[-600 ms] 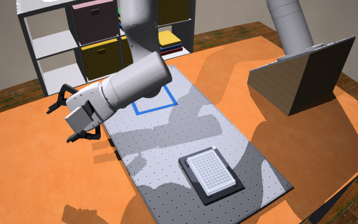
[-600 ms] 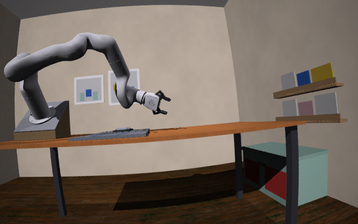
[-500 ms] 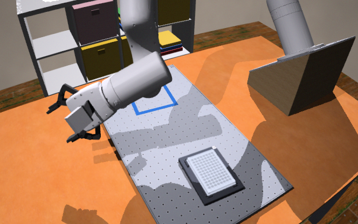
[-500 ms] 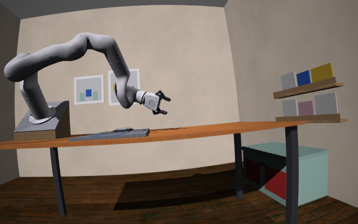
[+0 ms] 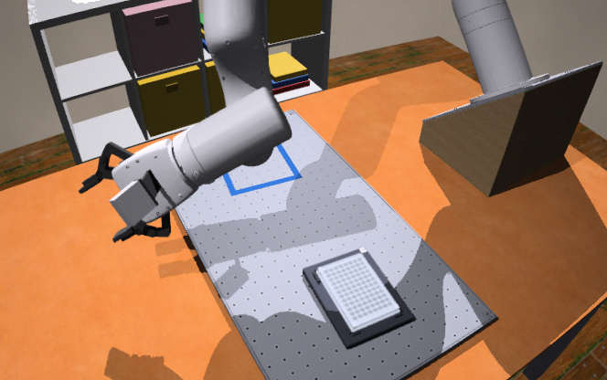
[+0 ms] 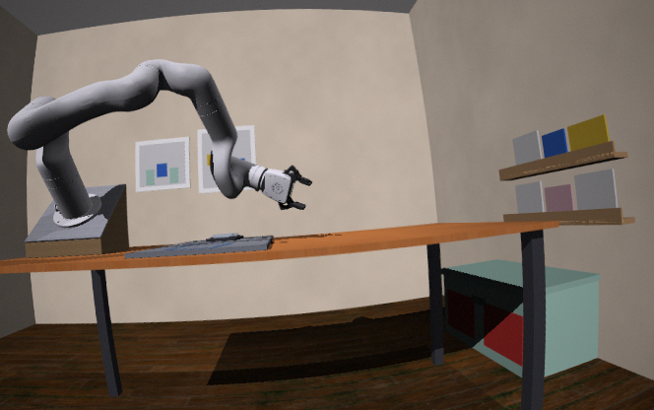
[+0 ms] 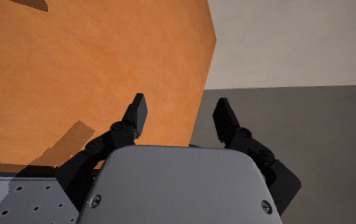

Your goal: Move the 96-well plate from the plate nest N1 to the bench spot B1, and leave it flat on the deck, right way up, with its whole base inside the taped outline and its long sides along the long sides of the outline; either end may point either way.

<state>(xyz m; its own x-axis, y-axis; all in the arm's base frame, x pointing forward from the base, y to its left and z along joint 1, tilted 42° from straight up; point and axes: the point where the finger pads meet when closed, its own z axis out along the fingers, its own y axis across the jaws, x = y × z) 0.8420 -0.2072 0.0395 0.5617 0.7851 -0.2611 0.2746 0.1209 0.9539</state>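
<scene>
Right now the 96-well plate is 29 cm to the left of my hand, 28 cm behind it and 12 cm below it. From my hand the other things lie so: dark plate nest (29 cm to the left, 28 cm behind, 14 cm below).
</scene>
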